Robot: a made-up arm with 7 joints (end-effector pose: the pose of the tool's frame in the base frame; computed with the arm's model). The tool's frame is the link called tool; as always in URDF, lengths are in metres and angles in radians.
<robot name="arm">
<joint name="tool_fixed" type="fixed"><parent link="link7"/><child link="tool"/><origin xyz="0.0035 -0.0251 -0.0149" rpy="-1.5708 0 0"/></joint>
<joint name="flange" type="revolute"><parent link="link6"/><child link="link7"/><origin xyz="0.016 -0.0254 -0.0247" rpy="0 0 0"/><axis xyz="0 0 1"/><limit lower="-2.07" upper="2.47"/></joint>
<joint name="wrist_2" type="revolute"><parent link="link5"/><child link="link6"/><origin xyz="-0.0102 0.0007 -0.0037" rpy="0 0 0"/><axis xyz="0 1 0"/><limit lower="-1.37" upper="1.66"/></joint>
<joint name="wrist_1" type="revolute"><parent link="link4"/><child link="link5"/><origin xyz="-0.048 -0.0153 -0.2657" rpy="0 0 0"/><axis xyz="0 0 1"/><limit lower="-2.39" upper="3.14"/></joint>
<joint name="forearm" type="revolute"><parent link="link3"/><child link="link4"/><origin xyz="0.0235 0.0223 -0.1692" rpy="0 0 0"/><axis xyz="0 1 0"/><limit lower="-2.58" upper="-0.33"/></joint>
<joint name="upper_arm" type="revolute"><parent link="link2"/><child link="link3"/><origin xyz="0.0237 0.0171 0.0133" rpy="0 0 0"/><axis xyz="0 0 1"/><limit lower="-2.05" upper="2.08"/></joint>
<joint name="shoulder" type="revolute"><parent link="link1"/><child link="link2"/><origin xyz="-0.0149 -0.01 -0.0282" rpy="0 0 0"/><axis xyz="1 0 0"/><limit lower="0.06" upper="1.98"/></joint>
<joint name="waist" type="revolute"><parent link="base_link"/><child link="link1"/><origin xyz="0.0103 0.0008 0.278" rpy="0 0 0"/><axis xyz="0 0.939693 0.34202"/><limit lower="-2.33" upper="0.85"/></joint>
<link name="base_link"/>
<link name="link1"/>
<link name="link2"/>
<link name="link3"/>
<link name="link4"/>
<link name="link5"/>
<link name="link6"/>
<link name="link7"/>
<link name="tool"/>
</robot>
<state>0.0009 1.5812 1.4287 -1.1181 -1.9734 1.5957 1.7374</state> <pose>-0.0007 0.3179 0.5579 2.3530 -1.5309 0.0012</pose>
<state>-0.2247 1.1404 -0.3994 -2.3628 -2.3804 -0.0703 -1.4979</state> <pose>0.2969 -0.0766 0.2699 2.9263 0.9937 0.5347</pose>
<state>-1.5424 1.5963 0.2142 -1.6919 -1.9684 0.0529 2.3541</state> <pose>0.0231 0.0482 0.6589 1.2130 -1.5705 -2.0797</pose>
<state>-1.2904 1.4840 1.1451 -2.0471 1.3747 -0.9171 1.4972</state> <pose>-0.1671 0.0922 0.4471 0.0331 -0.4570 1.5572</pose>
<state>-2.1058 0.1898 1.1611 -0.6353 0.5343 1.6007 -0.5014</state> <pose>0.3403 -0.0855 0.5995 -2.3403 -0.2390 -1.8826</pose>
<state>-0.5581 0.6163 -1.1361 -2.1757 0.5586 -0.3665 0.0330</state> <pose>0.1360 -0.2330 0.1836 1.7567 0.5880 2.1499</pose>
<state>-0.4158 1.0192 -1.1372 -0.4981 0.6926 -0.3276 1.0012</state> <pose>0.2606 0.2476 -0.0137 -1.2769 -0.9234 -0.5334</pose>
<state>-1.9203 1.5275 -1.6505 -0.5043 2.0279 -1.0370 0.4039</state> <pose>0.2572 0.2339 0.5270 -0.1117 2.5069 1.8768</pose>
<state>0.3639 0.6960 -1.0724 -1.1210 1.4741 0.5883 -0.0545</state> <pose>0.0055 -0.0114 -0.1629 -1.9721 0.1877 0.5800</pose>
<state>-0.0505 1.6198 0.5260 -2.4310 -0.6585 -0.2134 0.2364</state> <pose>0.2668 -0.0539 0.3718 1.2127 0.1590 -2.3272</pose>
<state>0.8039 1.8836 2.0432 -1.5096 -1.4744 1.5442 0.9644</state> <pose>0.0622 0.1343 0.6549 1.9668 -1.7667 0.0141</pose>
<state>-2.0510 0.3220 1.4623 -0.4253 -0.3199 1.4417 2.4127</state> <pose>0.4515 -0.0285 0.5096 1.6318 1.0751 -2.1039</pose>
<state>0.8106 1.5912 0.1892 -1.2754 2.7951 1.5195 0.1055</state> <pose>0.2268 0.2925 0.1555 -2.4174 -0.6952 0.9974</pose>
